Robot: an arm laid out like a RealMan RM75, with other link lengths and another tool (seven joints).
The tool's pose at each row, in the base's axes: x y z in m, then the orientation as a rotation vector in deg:
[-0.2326, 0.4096, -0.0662, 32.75, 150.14, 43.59]
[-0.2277, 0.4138, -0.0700, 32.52, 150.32, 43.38]
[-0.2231, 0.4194, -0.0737, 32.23, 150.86, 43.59]
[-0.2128, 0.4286, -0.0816, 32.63, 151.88, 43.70]
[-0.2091, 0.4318, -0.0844, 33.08, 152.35, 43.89]
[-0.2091, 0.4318, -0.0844, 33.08, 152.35, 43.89]
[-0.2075, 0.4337, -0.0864, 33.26, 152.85, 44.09]
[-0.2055, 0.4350, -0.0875, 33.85, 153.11, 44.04]
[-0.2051, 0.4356, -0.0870, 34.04, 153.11, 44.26]
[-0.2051, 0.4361, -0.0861, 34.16, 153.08, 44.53]
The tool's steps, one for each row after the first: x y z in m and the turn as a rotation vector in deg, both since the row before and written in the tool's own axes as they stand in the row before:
[-0.0014, 0.0025, 0.0069, 0.15, 0.09, -0.19]
[-0.0005, 0.0035, 0.0073, 0.02, 0.57, -0.12]
[-0.0030, 0.0055, 0.0146, 0.36, 0.95, 0.39]
[-0.0012, 0.0020, 0.0051, 0.12, 0.48, 0.39]
[0.0000, 0.0000, 0.0000, 0.00, 0.00, 0.00]
[-0.0002, 0.0008, 0.0031, 0.09, 0.52, 0.20]
[-0.0010, 0.0010, 0.0022, 0.21, 0.21, 0.43]
[-0.0002, 0.0009, 0.0000, -0.10, 0.08, 0.17]
[0.0001, 0.0009, -0.0005, -0.15, 0.07, 0.13]

